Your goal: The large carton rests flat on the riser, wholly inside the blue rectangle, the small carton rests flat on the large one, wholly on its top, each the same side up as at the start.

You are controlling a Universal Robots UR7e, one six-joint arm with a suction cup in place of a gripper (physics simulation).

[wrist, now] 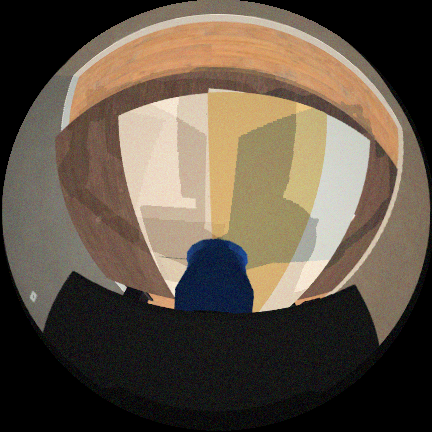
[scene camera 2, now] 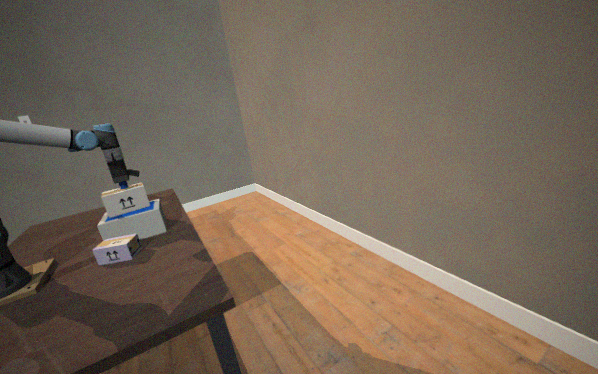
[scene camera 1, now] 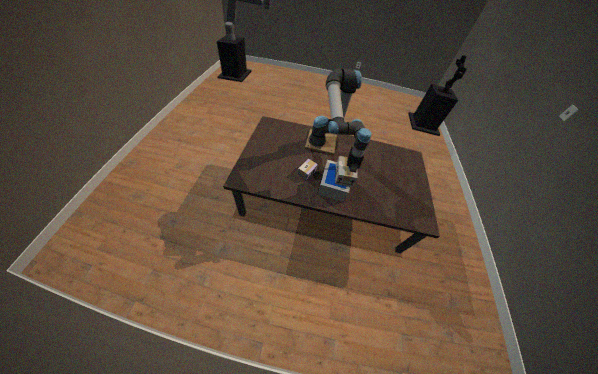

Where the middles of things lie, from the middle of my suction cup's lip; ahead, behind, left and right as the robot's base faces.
Now: suction cup 1 cm past the large carton [scene camera 2: 118, 201], 2 cm to the left of it and 6 cm above it. From my suction cup the other things lie so: riser [scene camera 2: 149, 221]: 7 cm to the right, 17 cm below; then small carton [scene camera 2: 124, 248]: 7 cm behind, 29 cm to the right, 20 cm below.
